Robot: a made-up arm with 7 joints. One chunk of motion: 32 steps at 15 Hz.
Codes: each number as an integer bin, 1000 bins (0 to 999) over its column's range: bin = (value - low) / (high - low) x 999, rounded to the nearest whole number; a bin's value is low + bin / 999 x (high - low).
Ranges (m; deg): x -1.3..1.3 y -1.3..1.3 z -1.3..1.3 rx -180..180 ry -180..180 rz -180..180
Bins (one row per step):
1: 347 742 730 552 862 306
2: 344 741 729 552 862 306
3: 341 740 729 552 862 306
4: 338 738 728 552 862 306
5: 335 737 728 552 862 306
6: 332 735 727 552 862 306
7: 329 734 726 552 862 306
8: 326 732 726 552 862 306
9: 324 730 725 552 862 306
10: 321 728 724 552 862 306
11: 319 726 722 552 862 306
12: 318 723 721 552 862 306
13: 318 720 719 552 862 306
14: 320 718 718 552 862 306
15: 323 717 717 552 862 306
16: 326 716 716 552 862 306
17: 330 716 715 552 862 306
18: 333 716 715 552 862 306
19: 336 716 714 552 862 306
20: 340 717 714 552 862 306
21: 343 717 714 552 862 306
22: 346 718 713 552 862 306
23: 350 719 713 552 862 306
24: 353 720 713 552 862 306
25: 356 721 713 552 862 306
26: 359 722 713 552 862 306
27: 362 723 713 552 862 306
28: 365 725 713 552 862 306
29: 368 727 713 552 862 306
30: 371 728 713 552 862 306
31: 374 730 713 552 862 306
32: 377 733 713 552 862 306
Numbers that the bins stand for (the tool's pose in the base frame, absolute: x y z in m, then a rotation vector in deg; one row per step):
1: -0.3969 0.6311 0.5999 18.92 130.63 -69.73
2: -0.4047 0.6285 0.5973 18.92 130.63 -69.73
3: -0.4125 0.6259 0.5973 18.92 130.63 -69.73
4: -0.4203 0.6207 0.5947 18.92 130.63 -69.73
5: -0.4281 0.6181 0.5947 18.92 130.63 -69.73
6: -0.4359 0.6129 0.5921 18.92 130.63 -69.73
7: -0.4437 0.6103 0.5895 18.92 130.63 -69.73
8: -0.4516 0.6051 0.5895 18.92 130.63 -69.73
9: -0.4568 0.5999 0.5869 18.92 130.63 -69.73
10: -0.4646 0.5947 0.5843 18.92 130.63 -69.73
11: -0.4698 0.5895 0.5791 18.92 130.63 -69.73
12: -0.4724 0.5817 0.5765 18.92 130.63 -69.73
13: -0.4724 0.5739 0.5713 18.92 130.63 -69.73
14: -0.4672 0.5687 0.5687 18.92 130.63 -69.73
15: -0.4594 0.5661 0.5661 18.92 130.63 -69.73
16: -0.4516 0.5635 0.5635 18.92 130.63 -69.73
17: -0.4411 0.5635 0.5609 18.92 130.63 -69.73
18: -0.4333 0.5635 0.5609 18.92 130.63 -69.73
19: -0.4255 0.5635 0.5583 18.92 130.63 -69.73
20: -0.4151 0.5661 0.5583 18.92 130.63 -69.73
21: -0.4073 0.5661 0.5583 18.92 130.63 -69.73
22: -0.3995 0.5687 0.5557 18.92 130.63 -69.73
23: -0.3891 0.5713 0.5557 18.92 130.63 -69.73
24: -0.3813 0.5739 0.5557 18.92 130.63 -69.73
25: -0.3735 0.5765 0.5557 18.92 130.63 -69.73
26: -0.3657 0.5791 0.5557 18.92 130.63 -69.73
27: -0.3579 0.5817 0.5557 18.92 130.63 -69.73
28: -0.3501 0.5869 0.5557 18.92 130.63 -69.73
29: -0.3422 0.5921 0.5557 18.92 130.63 -69.73
30: -0.3344 0.5947 0.5557 18.92 130.63 -69.73
31: -0.3266 0.5999 0.5557 18.92 130.63 -69.73
32: -0.3188 0.6077 0.5557 18.92 130.63 -69.73

